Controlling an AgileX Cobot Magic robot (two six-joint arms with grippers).
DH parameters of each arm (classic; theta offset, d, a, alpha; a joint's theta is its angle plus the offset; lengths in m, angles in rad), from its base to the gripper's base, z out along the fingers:
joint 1: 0 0.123 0 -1.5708
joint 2: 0.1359 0 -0.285 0
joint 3: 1.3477 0 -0.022 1.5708
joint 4: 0 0.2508 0 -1.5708
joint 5: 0 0 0.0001 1.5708
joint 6: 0 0.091 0 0
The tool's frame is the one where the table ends.
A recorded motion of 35 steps. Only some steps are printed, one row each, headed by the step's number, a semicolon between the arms.
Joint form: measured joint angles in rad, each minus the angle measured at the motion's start. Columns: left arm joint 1, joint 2, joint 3, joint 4, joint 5, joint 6; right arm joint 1, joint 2, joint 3, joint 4, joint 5, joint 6.
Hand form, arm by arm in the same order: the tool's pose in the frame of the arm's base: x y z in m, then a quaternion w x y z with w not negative. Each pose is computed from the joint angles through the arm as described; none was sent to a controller.
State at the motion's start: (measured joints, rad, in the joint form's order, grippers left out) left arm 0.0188 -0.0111 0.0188 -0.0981 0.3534 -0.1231; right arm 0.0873 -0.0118 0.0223 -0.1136 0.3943 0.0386
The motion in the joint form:
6: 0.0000 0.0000 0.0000 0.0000 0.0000 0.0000; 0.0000 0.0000 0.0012 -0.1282 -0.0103 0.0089
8: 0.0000 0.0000 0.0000 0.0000 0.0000 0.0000; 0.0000 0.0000 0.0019 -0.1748 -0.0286 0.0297
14: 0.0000 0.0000 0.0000 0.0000 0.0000 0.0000; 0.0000 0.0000 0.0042 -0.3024 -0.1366 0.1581
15: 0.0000 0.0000 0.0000 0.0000 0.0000 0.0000; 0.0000 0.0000 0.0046 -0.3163 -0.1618 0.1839
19: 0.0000 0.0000 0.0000 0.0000 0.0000 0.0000; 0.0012 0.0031 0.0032 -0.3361 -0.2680 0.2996
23: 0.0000 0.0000 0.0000 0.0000 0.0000 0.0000; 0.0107 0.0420 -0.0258 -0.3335 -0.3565 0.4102
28: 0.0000 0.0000 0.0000 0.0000 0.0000 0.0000; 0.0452 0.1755 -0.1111 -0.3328 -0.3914 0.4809
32: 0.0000 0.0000 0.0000 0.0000 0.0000 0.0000; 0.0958 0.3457 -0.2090 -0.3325 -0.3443 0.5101
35: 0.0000 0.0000 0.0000 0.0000 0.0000 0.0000; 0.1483 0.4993 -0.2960 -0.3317 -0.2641 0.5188
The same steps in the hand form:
6: 0.0531 -0.0021 0.1758 0.60025 -0.08278 0.79219 -0.07270; 0.0527 -0.0036 0.1724 0.59133 -0.07955 0.80003 -0.06278
8: 0.0531 -0.0021 0.1758 0.60025 -0.08278 0.79219 -0.07270; 0.0533 -0.0047 0.1741 0.59860 -0.08450 0.79304 -0.07506
14: 0.0531 -0.0021 0.1758 0.60025 -0.08278 0.79219 -0.07270; 0.0556 -0.0046 0.1835 0.64242 -0.07869 0.75831 -0.07790
15: 0.0531 -0.0021 0.1758 0.60025 -0.08278 0.79219 -0.07270; 0.0560 -0.0039 0.1856 0.65221 -0.07566 0.75079 -0.07220
19: 0.0531 -0.0021 0.1758 0.60025 -0.08278 0.79219 -0.07270; 0.0569 0.0000 0.1947 0.69109 -0.05211 0.72040 -0.02665
23: 0.0531 -0.0021 0.1758 0.60025 -0.08278 0.79219 -0.07270; 0.0588 0.0042 0.2096 0.71575 -0.02764 0.69716 0.03010
28: 0.0531 -0.0021 0.1758 0.60025 -0.08278 0.79219 -0.07270; 0.0686 0.0090 0.2330 0.70682 -0.02045 0.70338 0.07247
32: 0.0531 -0.0021 0.1758 0.60025 -0.08278 0.79219 -0.07270; 0.0869 0.0141 0.2493 0.66325 -0.02252 0.74293 0.08746
35: 0.0531 -0.0021 0.1758 0.60025 -0.08278 0.79219 -0.07270; 0.1065 0.0203 0.2575 0.60986 -0.03012 0.78728 0.08575

